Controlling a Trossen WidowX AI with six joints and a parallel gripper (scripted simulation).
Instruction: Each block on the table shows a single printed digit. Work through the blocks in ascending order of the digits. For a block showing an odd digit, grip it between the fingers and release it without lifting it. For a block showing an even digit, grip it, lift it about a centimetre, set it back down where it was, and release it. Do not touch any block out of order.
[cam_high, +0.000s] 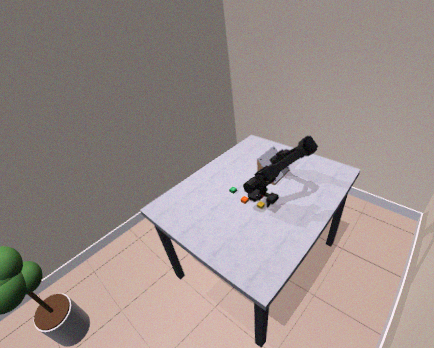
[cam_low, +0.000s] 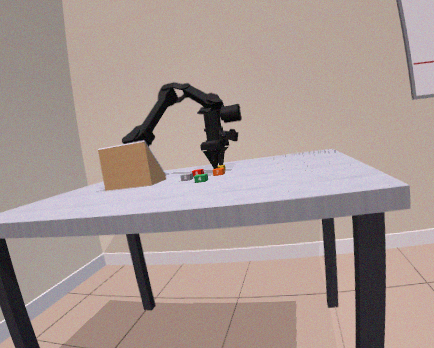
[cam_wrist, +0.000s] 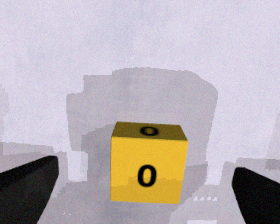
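The yellow block lies right at my gripper tip. Also, from my gripper tip: orange block 100 mm to the right, 20 mm ahead; grey block 140 mm to the right, 70 mm behind; red block 60 mm behind, 50 mm to the right.
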